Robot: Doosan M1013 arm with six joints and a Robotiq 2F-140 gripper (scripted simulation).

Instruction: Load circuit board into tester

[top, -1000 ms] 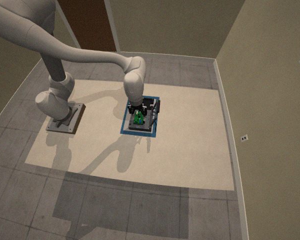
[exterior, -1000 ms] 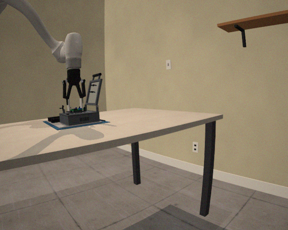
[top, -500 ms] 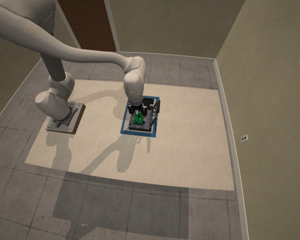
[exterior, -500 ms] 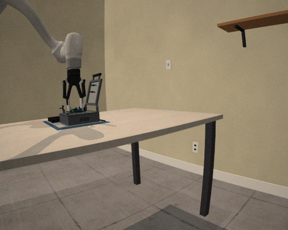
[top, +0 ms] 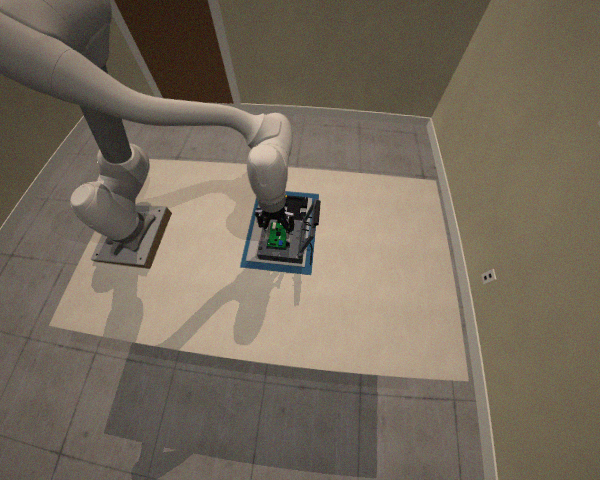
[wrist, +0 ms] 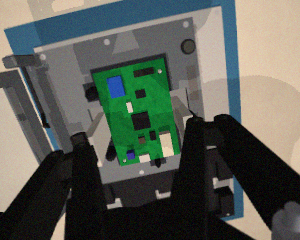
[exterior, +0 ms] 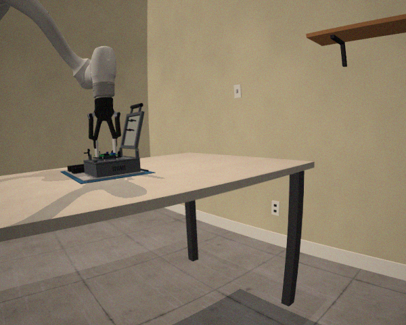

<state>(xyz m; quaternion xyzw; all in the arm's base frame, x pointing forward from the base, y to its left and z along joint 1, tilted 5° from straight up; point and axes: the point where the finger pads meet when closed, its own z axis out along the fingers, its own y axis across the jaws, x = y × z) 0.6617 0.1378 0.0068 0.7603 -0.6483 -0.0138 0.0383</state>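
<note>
Now: hand 30 mm above the pin plate and 10 mm to the right of it. The rest, counted from my hand: latch hook: 70 mm behind, 50 mm to the left, 10 mm below; then tester: 40 mm to the left, 20 mm ahead, 10 mm above; then tester lid: 120 mm ahead, 80 mm above, 20 mm to the left.
</note>
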